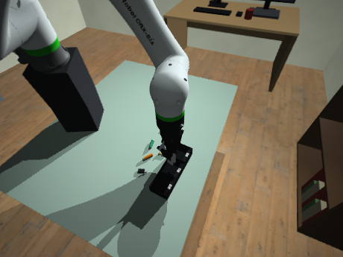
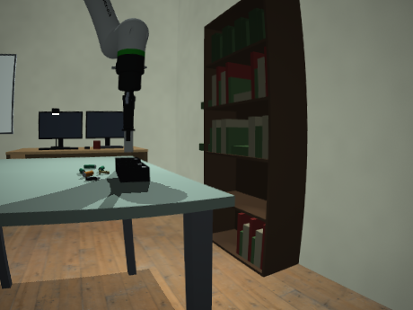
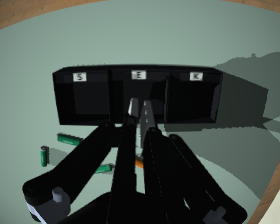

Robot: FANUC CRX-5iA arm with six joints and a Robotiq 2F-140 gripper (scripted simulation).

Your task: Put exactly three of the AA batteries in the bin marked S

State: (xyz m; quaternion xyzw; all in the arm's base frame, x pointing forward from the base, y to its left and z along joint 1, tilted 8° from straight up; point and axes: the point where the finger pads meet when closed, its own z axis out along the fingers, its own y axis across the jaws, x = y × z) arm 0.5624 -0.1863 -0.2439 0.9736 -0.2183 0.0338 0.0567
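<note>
My gripper is now 100 mm above the small yellow piece, 70 mm to the right of it and 70 mm past it. Round my hand: orange battery 130 mm behind, 100 mm below, 40 mm to the left; small dark piece 130 mm behind, 100 mm below, 40 mm to the right.
</note>
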